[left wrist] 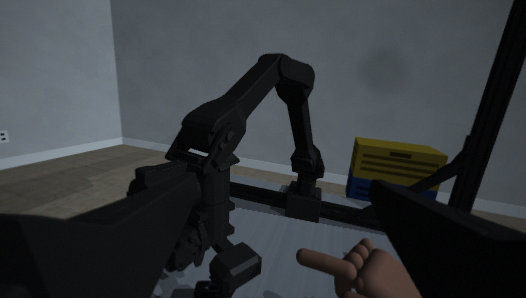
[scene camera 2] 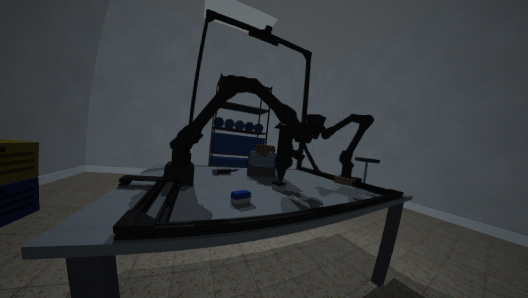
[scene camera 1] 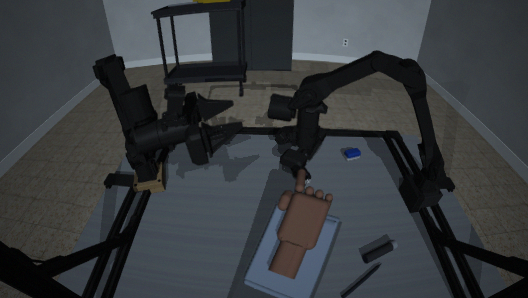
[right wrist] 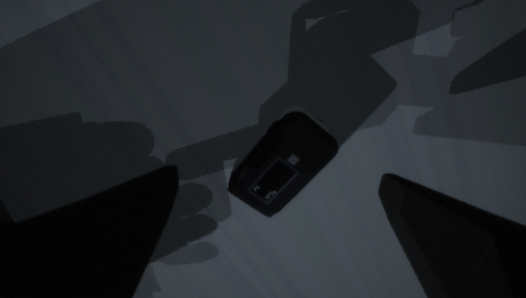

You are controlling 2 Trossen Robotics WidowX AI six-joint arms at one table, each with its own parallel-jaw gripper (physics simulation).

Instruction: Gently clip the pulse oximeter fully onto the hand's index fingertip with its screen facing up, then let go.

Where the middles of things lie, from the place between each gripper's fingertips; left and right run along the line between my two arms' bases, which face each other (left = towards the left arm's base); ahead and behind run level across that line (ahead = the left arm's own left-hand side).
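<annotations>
Counting from my right hand, the pulse oximeter (right wrist: 294,146) is 3 cm below, and the index finger (left wrist: 342,269) is 12 cm above, 17 cm behind and 2 cm to the left. Going by their middles, the pulse oximeter is the nearest to my right hand of the things named here.
As for the index finger, my left hand is 150 mm above it, 130 mm to the left of it and 30 mm past it. The pulse oximeter is 300 mm below my left hand, 140 mm ahead of it and 150 mm to the right of it. By its middle, the oximeter is nearer to my right hand than to my left hand.
</annotations>
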